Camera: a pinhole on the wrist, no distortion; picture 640 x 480 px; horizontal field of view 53.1 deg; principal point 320.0 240.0 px. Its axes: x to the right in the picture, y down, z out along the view. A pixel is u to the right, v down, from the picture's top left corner.
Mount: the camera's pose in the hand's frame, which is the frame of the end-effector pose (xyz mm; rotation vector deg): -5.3 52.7 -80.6 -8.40 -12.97 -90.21
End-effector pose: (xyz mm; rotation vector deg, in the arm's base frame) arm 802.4 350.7 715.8 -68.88 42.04 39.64
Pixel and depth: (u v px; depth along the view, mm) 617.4 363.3 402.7
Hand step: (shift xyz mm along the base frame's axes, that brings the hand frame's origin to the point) 103.4 344.6 50.1
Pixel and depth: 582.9 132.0 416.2
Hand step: 0.9 338.2 158.4
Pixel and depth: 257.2 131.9 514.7
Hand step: -194.1 430.9 47.3
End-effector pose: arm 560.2 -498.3 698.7 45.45 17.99 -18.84
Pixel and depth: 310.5 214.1 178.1
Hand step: 33.6 0.2 130.8
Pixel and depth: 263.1 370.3 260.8
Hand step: 112.2 -41.5 185.4
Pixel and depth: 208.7 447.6 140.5
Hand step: 82.2 27.4 91.1
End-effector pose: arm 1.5 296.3 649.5 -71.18 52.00 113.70
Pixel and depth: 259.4 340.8 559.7
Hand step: -430.8 241.1 147.2
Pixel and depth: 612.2 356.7 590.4
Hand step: -246.1 503.9 101.4
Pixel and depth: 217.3 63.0 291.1
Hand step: -187.9 41.4 188.7
